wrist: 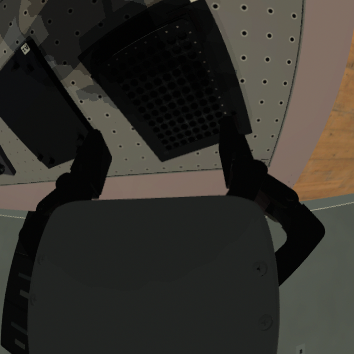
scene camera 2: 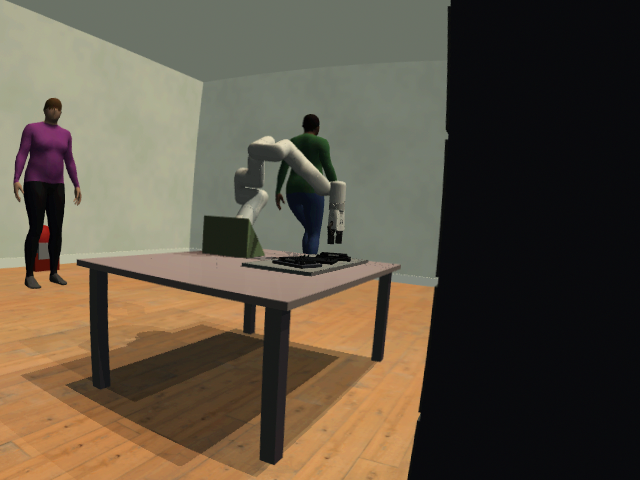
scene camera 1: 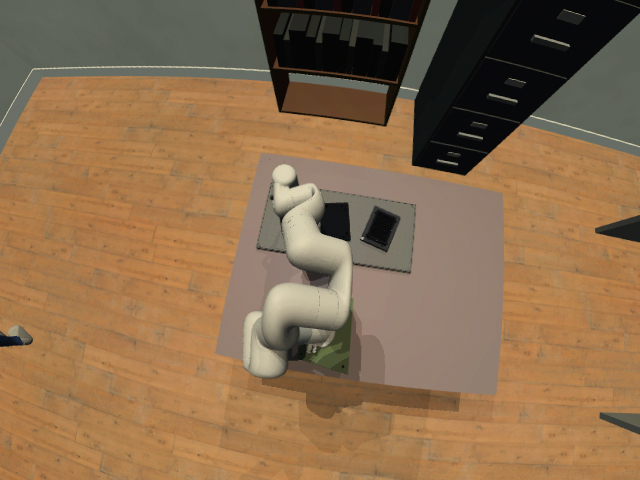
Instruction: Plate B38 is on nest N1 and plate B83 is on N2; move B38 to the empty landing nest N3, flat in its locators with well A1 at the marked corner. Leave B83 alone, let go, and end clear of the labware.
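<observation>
My gripper point(scene camera 2: 334, 240) point(wrist: 159, 136) is open and empty, pointing down above the board; the arm hides it in scene camera 1. In the wrist view, a black many-welled plate point(wrist: 172, 90) sits in its nest below and ahead of the fingers; the arm hides it in scene camera 1. An empty flat black nest point(scene camera 1: 337, 222) point(wrist: 42, 110) lies in the middle of the row, with a white A1 label point(wrist: 25, 48) at one corner. A second welled plate point(scene camera 1: 382, 227) point(scene camera 2: 297, 261) sits in the nest at the other end. The plate names are not readable.
The grey perforated board point(scene camera 1: 379, 261) point(wrist: 275, 45) lies on the table point(scene camera 1: 439, 310) point(scene camera 2: 180, 279). A green base block point(scene camera 1: 338, 356) point(scene camera 2: 225, 236) stands at the arm's foot. A black cabinet point(scene camera 1: 465, 124) and a bookshelf point(scene camera 1: 336, 103) stand beyond the table. Two people stand behind it in scene camera 2.
</observation>
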